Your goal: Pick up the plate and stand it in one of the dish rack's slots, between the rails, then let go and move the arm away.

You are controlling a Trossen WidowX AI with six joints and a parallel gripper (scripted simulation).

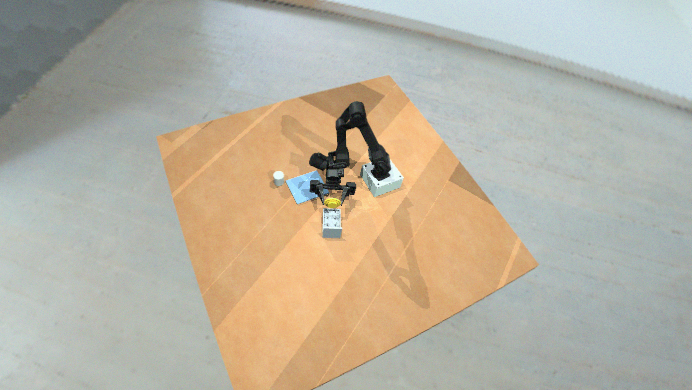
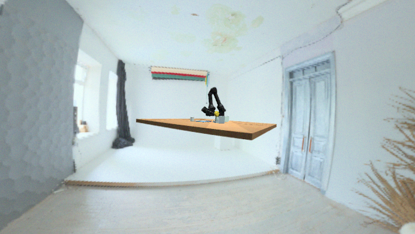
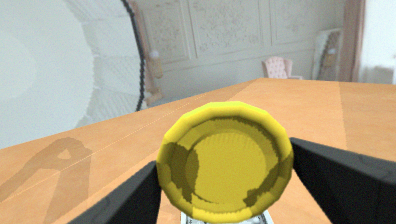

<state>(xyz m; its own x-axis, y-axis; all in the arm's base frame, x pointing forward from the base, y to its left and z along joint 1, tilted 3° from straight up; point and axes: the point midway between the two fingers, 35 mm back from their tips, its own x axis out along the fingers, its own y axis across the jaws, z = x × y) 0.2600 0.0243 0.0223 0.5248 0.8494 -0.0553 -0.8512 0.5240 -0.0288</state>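
The grey dish rack lies 80 mm below my gripper tip, 30 mm to the left of it and 10 mm ahead of it. The rest, counted from my gripper tip: yellow plate (10 mm to the right); light blue mat (180 mm to the right, 100 mm below, 10 mm ahead); blue utensil (160 mm to the right, 100 mm behind, 90 mm below).
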